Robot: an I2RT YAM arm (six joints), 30 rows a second.
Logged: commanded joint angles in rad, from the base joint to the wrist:
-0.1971, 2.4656, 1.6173, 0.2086, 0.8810, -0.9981
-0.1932, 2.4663, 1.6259, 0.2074, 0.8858, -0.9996
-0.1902, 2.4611, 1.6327, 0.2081, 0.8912, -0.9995
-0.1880, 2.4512, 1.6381, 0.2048, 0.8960, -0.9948
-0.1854, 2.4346, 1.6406, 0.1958, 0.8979, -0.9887
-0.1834, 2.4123, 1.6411, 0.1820, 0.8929, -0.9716
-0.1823, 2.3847, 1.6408, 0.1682, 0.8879, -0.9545
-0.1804, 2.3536, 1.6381, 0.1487, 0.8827, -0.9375
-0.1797, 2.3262, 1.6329, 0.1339, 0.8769, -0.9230
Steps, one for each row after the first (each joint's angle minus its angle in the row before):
0.0039, 0.0007, 0.0086, -0.0012, 0.0048, -0.0015
0.0030, -0.0052, 0.0068, 0.0007, 0.0054, 0.0001
0.0022, -0.0099, 0.0054, -0.0033, 0.0048, 0.0047
0.0026, -0.0166, 0.0025, -0.0090, 0.0019, 0.0061
0.0020, -0.0223, 0.0005, -0.0138, -0.0050, 0.0171
0.0011, -0.0276, -0.0003, -0.0138, -0.0050, 0.0171
0.0019, -0.0311, -0.0027, -0.0195, -0.0052, 0.0170
0.0007, -0.0274, -0.0052, -0.0148, -0.0058, 0.0145

